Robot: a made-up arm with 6 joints.
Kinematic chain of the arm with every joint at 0, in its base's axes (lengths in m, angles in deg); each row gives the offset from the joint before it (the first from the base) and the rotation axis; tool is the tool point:
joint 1: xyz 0 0 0.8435 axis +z
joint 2: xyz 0.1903 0 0 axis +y
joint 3: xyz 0 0 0.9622 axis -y
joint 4: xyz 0 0 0.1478 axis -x
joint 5: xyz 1.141 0 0 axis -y
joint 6: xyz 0.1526 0 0 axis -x
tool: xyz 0 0 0
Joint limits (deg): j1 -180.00..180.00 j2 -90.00..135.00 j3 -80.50..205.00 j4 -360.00..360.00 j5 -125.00..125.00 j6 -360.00..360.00
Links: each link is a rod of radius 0.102 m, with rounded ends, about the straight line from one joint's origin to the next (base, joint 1, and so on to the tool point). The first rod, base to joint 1, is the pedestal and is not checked.
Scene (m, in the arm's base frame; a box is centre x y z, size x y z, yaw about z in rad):
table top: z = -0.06
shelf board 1: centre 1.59 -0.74 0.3 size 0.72 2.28 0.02 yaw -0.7
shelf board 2: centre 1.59 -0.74 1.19 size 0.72 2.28 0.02 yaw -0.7
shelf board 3: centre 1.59 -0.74 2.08 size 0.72 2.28 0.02 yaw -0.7
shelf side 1: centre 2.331 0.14 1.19 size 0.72 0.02 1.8 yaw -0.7
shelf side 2: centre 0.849 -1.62 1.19 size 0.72 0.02 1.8 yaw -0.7
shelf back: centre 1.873 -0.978 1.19 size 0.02 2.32 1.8 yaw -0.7
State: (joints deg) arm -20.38 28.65 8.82 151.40 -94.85 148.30
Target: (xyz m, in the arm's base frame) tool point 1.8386 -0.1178 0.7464
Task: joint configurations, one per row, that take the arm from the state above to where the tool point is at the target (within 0.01 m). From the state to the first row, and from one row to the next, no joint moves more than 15 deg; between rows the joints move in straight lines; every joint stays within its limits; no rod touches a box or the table.
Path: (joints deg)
1: -17.05 18.64 -2.50 150.88 -97.97 148.30
2: -13.73 8.64 -13.81 150.35 -101.09 148.30
3: -10.40 -1.37 -25.13 149.83 -104.21 148.30
4: -7.08 -11.37 -36.45 149.30 -107.33 148.30
5: -3.15 0.60 -33.97 149.80 -105.09 148.30
6: 0.77 12.58 -31.49 150.30 -102.85 148.30
7: 4.70 24.55 -29.01 150.80 -100.61 148.30
8: 8.62 36.52 -26.53 151.30 -98.37 148.30
9: 3.58 43.07 -14.53 151.78 -95.88 148.30
10: -1.46 49.62 -2.53 152.25 -93.38 148.30

